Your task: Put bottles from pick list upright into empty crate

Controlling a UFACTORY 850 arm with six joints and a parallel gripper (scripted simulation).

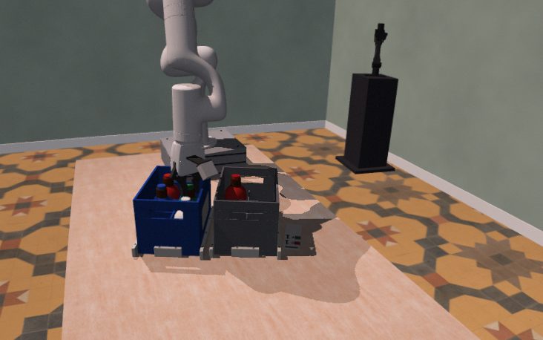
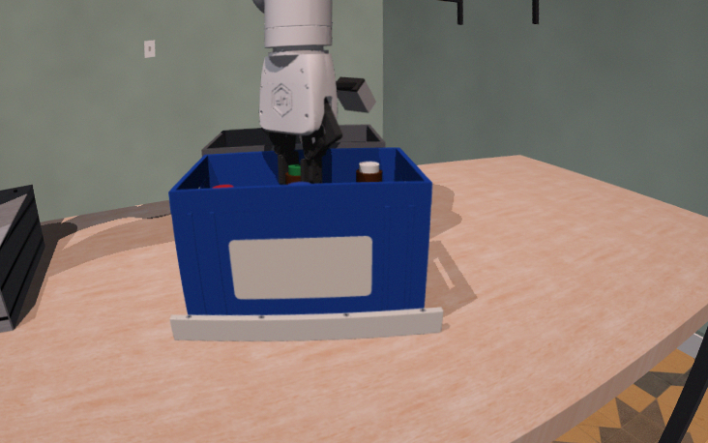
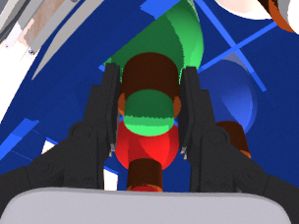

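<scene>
Right now the green bottle is 70 mm below my hand. From my hand the other things lie so: white-cap bottle: 90 mm ahead, 70 mm below, 20 mm to the right; then blue crate: 70 mm below, 40 mm to the right, 10 mm behind; then blue-capped bottle: 80 mm to the right, 70 mm below, 20 mm behind.
</scene>
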